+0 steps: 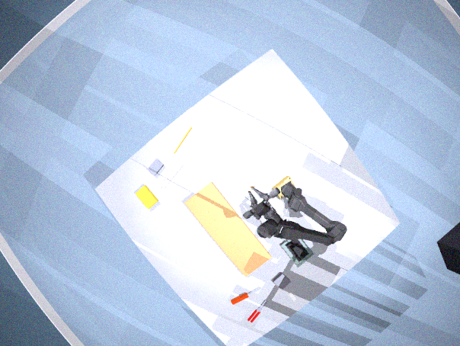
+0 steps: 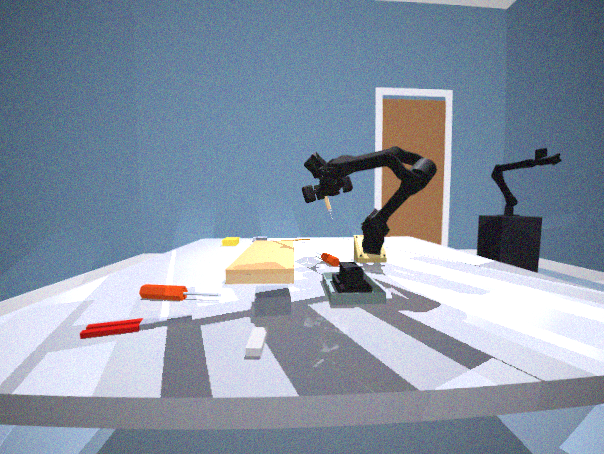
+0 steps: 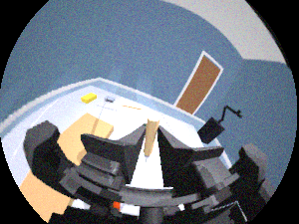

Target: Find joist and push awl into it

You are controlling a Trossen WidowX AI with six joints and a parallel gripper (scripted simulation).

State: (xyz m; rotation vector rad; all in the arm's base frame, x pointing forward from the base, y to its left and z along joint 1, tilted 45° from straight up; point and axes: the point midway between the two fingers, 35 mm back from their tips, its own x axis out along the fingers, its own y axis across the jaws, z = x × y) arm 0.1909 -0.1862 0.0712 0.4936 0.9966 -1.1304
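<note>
My gripper tip is now 2 cm past the awl, 1 cm to the right of it and 5 cm above it. Also, from my gripper tip: pencil: 16 cm ahead, 38 cm to the right, 24 cm below; dark stud finder: 6 cm behind, 47 cm to the left, 20 cm below; tray: 6 cm behind, 45 cm to the left, 23 cm below.
</note>
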